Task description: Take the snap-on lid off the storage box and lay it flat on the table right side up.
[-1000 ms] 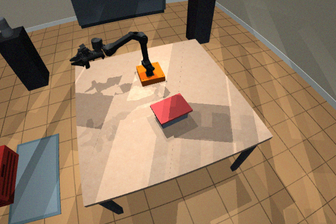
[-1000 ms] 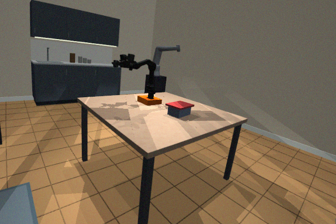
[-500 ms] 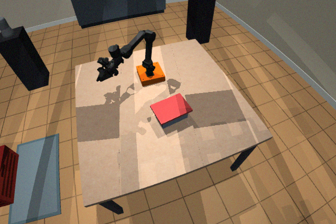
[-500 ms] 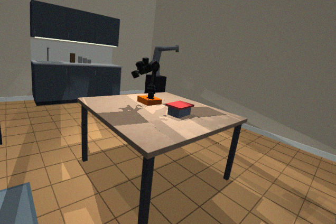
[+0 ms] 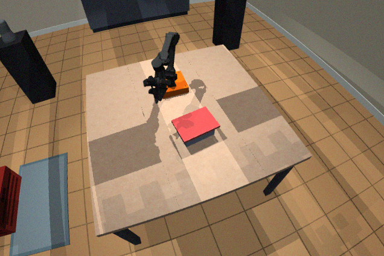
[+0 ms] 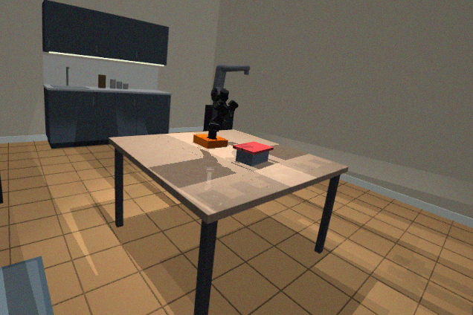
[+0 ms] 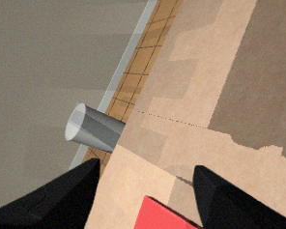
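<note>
The red lid lies 19 cm to the left of my gripper tip, 18 cm below it and 8 cm ahead of it. The rest, counted from my gripper tip: blue-grey storage box 23 cm below, 19 cm to the left, 8 cm ahead.
</note>
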